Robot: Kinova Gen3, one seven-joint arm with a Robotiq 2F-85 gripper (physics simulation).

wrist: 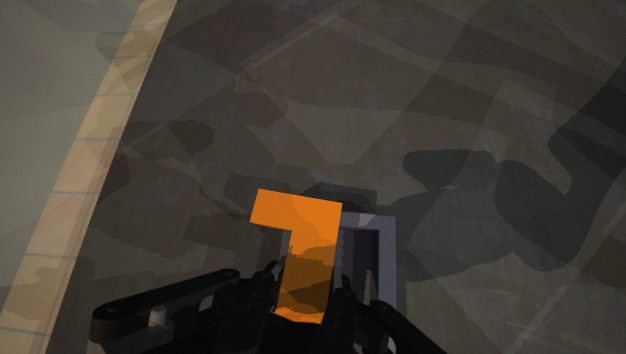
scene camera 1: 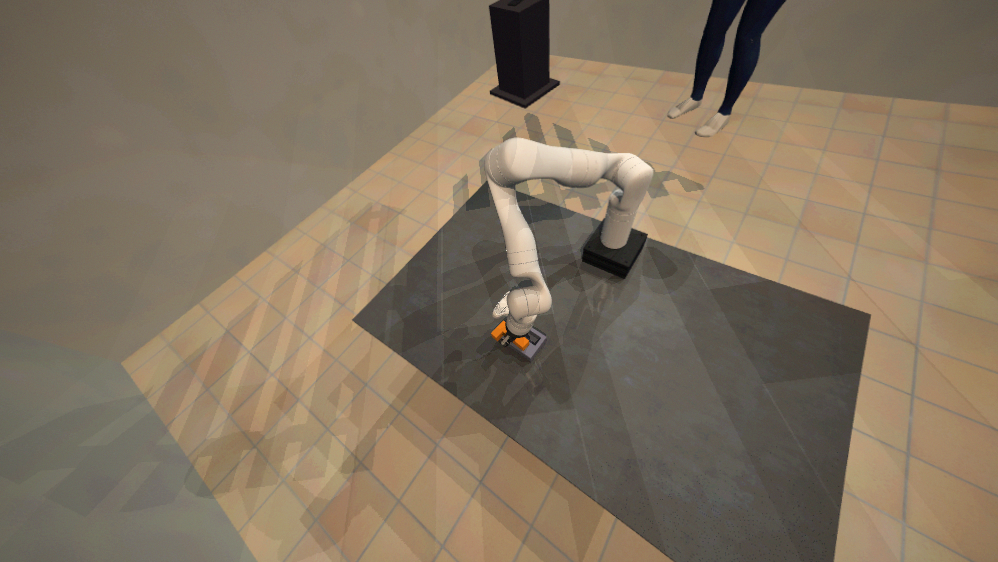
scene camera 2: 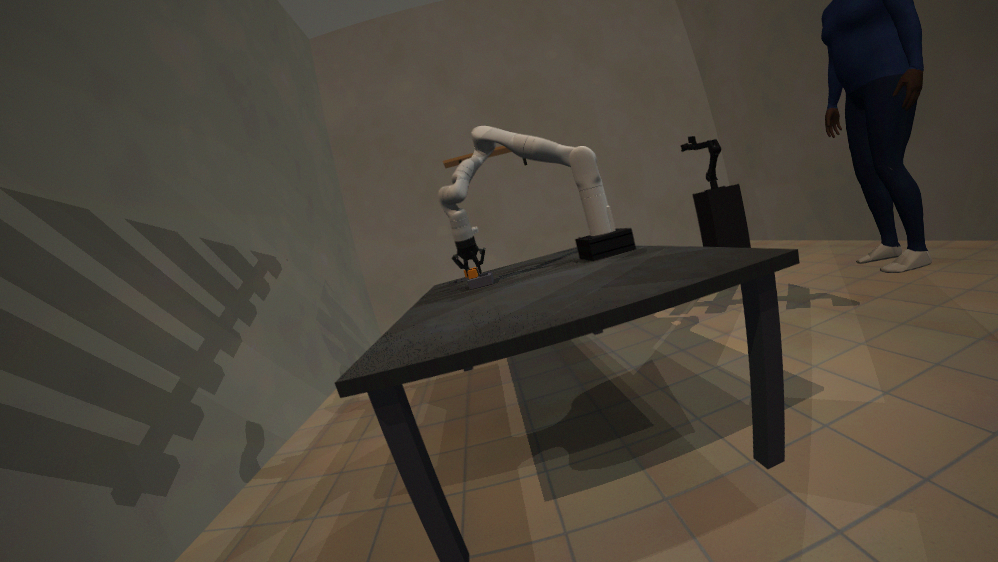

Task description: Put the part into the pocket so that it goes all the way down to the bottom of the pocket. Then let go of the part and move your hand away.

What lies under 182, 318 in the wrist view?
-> My gripper.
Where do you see a grey pocket block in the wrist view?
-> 365, 249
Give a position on an orange L-shaped part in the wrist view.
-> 314, 223
